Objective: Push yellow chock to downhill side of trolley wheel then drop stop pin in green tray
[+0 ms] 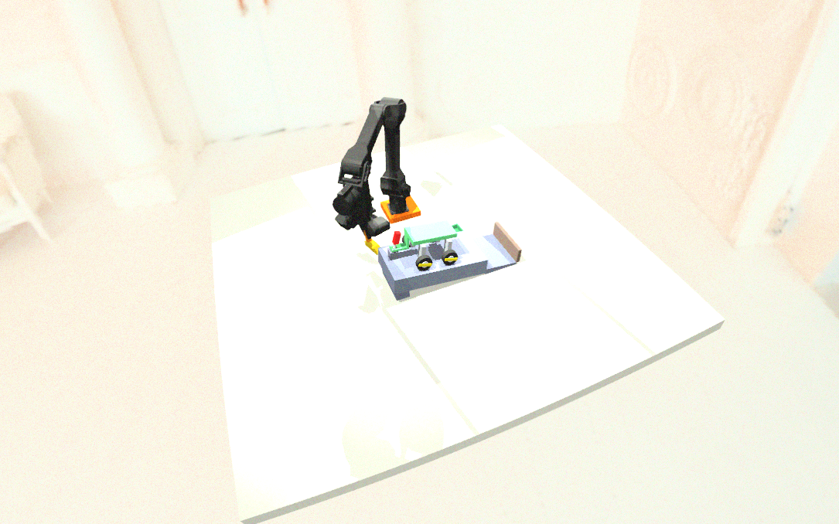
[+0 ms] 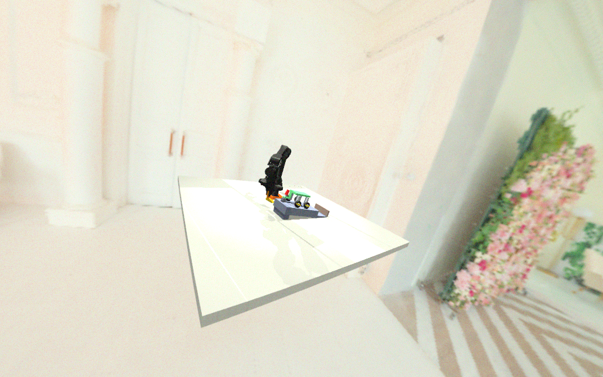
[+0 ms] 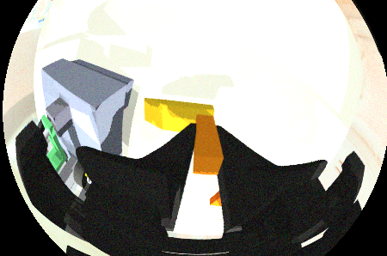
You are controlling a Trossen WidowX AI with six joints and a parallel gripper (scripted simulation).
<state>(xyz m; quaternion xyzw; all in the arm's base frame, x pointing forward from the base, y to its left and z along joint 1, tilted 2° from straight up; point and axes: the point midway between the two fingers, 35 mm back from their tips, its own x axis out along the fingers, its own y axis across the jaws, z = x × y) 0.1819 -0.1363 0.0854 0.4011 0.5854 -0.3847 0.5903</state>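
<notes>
Now: the red-headed stop pin 130 mm ahead of my gripper tip, 60 mm to the left of it and 60 mm above it. Also, from my gripper tip: grey-blue ramp: 160 mm to the left, 140 mm ahead, 20 mm below; then yellow chock: 20 mm ahead, 10 mm to the left, 10 mm below; then trolley: 150 mm to the left, 140 mm ahead, 40 mm above.
</notes>
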